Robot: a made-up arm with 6 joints.
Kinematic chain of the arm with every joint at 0, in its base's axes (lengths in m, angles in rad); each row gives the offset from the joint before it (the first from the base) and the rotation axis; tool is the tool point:
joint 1: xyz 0 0 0.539 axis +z
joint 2: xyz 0 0 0 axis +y
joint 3: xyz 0 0 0.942 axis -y
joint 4: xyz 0 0 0 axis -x
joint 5: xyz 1.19 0 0 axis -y
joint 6: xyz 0 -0.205 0 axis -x
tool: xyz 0 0 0
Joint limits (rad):
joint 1: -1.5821..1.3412
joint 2: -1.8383..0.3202
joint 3: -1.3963..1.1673
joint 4: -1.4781..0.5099
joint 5: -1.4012..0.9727
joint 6: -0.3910..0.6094
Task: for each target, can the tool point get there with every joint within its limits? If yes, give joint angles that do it. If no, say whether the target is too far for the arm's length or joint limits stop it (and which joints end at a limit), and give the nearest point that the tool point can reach.
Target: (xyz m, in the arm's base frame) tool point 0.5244 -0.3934 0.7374
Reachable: yes | joints -0.3257 -0.3910 -0.9884 -0.0188 -0.5365 0.4438
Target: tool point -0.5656 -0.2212 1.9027
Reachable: yes | joints 0.0589 -1.3353 0.0173 -0.4156 0.2618 0.0139
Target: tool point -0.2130 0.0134 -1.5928
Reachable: no: joint limits stop it (at a limit: joint 1, joint 2) | nearest point -0.0864 -0.1738 0.2347 | short by 1.841 m
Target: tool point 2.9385 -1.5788 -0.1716
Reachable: no: too far | nearest point 1.2018 -0.6457 0.8693 | short by 2.229 m
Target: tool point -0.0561 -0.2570 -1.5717
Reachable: no: joint limits stop it (at a limit: joint 1, joint 2) | nearest point -0.0245 -0.2806 0.2259 | short by 1.798 m
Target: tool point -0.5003 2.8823 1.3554
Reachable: no: too far | nearest point -0.3487 2.0090 1.1080 | short by 0.920 m
